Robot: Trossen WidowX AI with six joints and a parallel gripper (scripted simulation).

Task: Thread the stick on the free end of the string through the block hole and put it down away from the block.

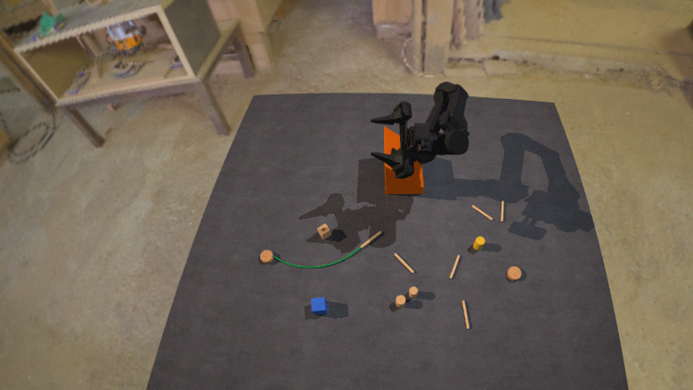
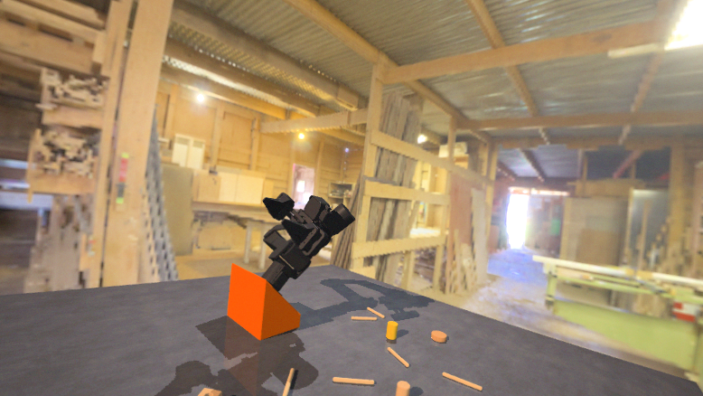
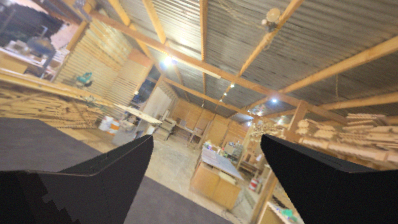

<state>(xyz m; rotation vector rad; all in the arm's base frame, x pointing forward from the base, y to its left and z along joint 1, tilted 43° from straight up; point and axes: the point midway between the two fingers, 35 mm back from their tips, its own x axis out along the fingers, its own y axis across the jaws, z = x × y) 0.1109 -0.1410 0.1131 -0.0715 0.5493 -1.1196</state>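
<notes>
The wooden block lies 12 cm ahead of my gripper tip, 14 cm to the right of it and 29 cm below it. Also, from my gripper tip: blue cube: 35 cm ahead, 10 cm to the right, 29 cm below; then yellow cylinder: 11 cm ahead, 32 cm to the left, 29 cm below; then thin wooden stick: 13 cm ahead, 1 cm to the right, 30 cm below.
</notes>
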